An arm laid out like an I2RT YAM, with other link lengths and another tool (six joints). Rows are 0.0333 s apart.
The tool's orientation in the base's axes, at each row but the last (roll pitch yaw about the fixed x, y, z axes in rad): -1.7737, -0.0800, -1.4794; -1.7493, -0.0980, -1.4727; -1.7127, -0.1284, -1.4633; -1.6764, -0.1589, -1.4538; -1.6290, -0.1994, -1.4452; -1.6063, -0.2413, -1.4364; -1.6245, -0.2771, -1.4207; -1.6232, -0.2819, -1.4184
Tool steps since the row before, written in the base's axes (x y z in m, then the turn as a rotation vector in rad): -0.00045, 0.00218, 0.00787, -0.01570, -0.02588, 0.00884; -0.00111, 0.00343, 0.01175, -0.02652, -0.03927, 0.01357; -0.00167, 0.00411, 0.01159, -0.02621, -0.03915, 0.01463; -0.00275, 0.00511, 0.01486, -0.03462, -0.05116, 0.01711; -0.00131, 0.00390, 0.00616, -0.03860, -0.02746, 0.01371; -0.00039, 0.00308, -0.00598, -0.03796, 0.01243, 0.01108; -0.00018, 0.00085, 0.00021, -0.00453, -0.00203, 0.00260; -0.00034, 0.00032, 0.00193, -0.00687, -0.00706, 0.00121
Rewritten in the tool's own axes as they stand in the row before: -0.00158, -0.00781, -0.00186, 0.02497, -0.00310, -0.01901; -0.00236, -0.01171, -0.00289, 0.03764, -0.00441, -0.03152; -0.00275, -0.01175, -0.00291, 0.03769, -0.00551, -0.03135; -0.00298, -0.01522, -0.00376, 0.04889, -0.00519, -0.04113; -0.00273, -0.00678, -0.00121, 0.02468, -0.00656, -0.04219; -0.00444, 0.00506, 0.00021, -0.01425, -0.01363, -0.03646; -0.00078, -0.00044, -0.00007, 0.00199, -0.00188, -0.00489; 0.00018, -0.00194, -0.00039, 0.00604, 0.00090, -0.00783
